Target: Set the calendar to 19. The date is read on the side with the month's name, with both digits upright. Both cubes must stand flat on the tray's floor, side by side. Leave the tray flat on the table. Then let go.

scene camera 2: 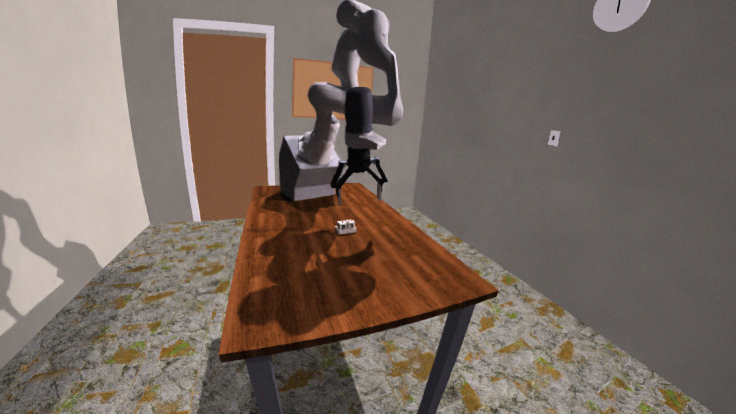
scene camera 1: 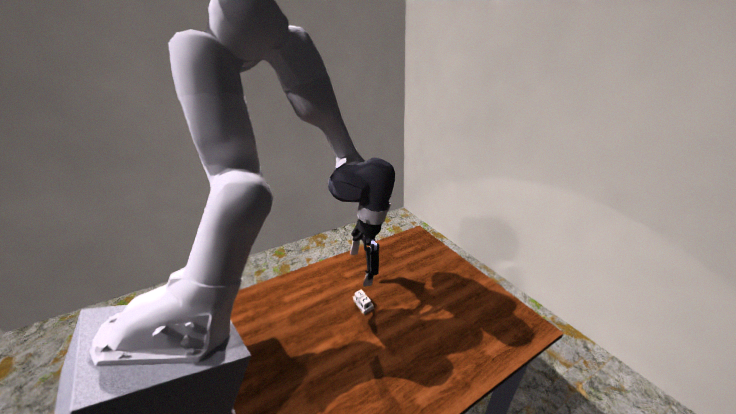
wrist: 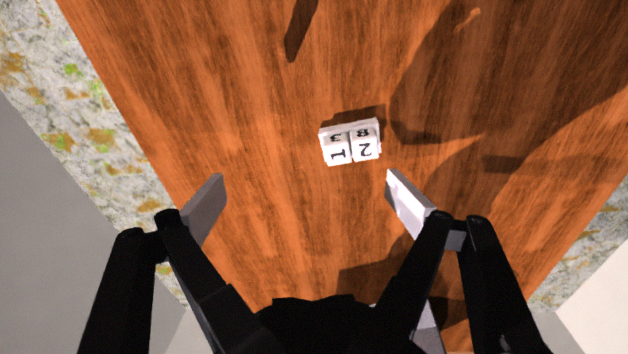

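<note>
The white tray (scene camera 1: 366,311) (scene camera 2: 345,231) (wrist: 349,127) lies on the table and holds two white cubes side by side. In the wrist view the left cube (wrist: 338,155) shows a 1 on top and what looks like a 3 on the side towards the tray's far edge. The right cube (wrist: 366,149) shows a 2 on top and what looks like an 8 on that side. The tray's month name cannot be read. My gripper (scene camera 1: 361,268) (scene camera 2: 359,200) (wrist: 306,185) is wide open and empty, above the table and apart from the tray, on the robot base's side of it.
The brown wooden table (scene camera 1: 288,308) (scene camera 2: 411,267) (wrist: 240,100) carries the arm's shadow. The robot's base stands on a grey block (scene camera 1: 169,386) (scene camera 2: 308,182) at one end of the table. Walls stand beyond the table.
</note>
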